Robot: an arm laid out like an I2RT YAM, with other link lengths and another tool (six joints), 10 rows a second.
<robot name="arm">
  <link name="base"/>
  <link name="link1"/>
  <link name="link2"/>
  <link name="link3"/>
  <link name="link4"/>
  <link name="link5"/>
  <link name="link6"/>
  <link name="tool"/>
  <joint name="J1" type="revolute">
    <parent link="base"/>
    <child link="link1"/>
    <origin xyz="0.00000 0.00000 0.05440" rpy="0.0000 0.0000 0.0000"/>
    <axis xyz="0 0 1"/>
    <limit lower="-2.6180" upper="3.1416"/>
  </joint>
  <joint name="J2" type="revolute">
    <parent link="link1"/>
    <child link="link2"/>
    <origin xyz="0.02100 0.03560 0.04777" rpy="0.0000 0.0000 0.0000"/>
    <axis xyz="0 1 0"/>
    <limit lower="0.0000" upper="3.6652"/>
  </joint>
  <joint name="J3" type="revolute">
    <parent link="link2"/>
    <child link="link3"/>
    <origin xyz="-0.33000 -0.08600 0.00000" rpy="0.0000 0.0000 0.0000"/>
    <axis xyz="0 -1 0"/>
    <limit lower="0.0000" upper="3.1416"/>
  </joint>
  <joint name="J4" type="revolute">
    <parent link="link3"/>
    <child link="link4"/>
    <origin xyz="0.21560 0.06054 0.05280" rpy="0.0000 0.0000 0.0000"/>
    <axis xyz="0 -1 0"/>
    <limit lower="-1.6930" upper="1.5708"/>
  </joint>
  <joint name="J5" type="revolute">
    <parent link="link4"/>
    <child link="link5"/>
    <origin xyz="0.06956 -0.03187 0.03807" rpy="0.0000 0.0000 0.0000"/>
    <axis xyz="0 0 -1"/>
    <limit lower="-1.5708" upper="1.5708"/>
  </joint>
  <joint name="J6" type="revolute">
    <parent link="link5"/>
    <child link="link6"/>
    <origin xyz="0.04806 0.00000 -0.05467" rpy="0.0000 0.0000 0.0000"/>
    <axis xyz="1 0 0"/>
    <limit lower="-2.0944" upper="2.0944"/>
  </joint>
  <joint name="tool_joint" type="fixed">
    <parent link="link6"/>
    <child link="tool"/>
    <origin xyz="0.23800 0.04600 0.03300" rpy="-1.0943 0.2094 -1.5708"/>
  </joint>
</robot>
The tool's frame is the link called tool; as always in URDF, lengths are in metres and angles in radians.
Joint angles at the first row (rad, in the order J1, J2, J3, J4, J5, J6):
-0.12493 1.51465 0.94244 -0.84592 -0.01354 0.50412
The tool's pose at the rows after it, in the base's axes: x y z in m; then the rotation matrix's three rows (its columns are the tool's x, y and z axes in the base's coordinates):
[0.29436 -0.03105 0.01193], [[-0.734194 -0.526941 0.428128], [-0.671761 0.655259 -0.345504], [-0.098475 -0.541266 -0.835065]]
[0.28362 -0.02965 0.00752], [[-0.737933 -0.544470 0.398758], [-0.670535 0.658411 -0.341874], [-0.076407 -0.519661 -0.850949]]
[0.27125 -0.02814 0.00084], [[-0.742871 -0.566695 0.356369], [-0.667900 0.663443 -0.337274], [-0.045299 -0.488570 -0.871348]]
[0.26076 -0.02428 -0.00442], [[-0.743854 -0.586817 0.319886], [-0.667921 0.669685 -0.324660], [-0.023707 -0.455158 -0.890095]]
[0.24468 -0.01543 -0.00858], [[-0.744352 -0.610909 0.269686], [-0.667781 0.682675 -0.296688], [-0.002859 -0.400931 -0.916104]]
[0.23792 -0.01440 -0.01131], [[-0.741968 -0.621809 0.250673], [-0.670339 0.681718 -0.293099], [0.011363 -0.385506 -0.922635]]
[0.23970 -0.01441 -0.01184], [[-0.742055 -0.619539 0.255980], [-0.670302 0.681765 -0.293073], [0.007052 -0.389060 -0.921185]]
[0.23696 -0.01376 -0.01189], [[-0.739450 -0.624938 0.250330], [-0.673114 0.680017 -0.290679], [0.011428 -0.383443 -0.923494]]
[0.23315 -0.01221 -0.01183], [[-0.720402 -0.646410 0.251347], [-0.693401 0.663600 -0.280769], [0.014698 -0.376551 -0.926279]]
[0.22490 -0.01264 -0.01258], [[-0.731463 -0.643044 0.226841], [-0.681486 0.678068 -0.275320], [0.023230 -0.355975 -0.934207]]
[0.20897 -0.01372 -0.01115], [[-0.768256 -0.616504 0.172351], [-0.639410 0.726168 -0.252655], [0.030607 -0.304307 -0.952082]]
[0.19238 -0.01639 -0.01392], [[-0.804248 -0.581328 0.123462], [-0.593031 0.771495 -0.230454], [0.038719 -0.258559 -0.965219]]
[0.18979 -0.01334 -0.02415], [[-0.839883 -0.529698 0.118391], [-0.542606 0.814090 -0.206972], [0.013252 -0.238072 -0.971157]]
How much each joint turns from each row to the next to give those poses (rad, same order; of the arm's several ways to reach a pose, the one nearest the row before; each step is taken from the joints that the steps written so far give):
0.00000 0.00113 -0.00001 -0.01259 0.00267 -0.00305
0.00000 0.00573 -0.00306 -0.02594 -0.00038 0.00114
0.00002 0.01794 -0.00073 -0.02977 -0.00038 0.00307
-0.00002 0.01753 -0.00001 -0.02556 -0.00878 -0.00039
-0.00002 0.01603 -0.00002 -0.04309 -0.02365 -0.00079
0.00002 0.00649 -0.00535 -0.01028 0.00000 -0.00341
-0.00003 -0.00001 -0.00305 0.00877 -0.00076 -0.00003
0.00001 0.00002 0.00002 -0.00764 -0.00038 -0.00381
-0.00189 0.00000 0.00001 -0.00917 0.00000 -0.02973
-0.01564 0.00000 -0.00495 -0.01755 -0.00725 0.00038
-0.05534 -0.00001 -0.00191 -0.04541 -0.02861 -0.00155
-0.06598 0.00002 -0.02558 -0.01751 -0.02213 -0.00952
-0.03927 -0.00003 -0.06180 0.06331 -0.03700 0.01642

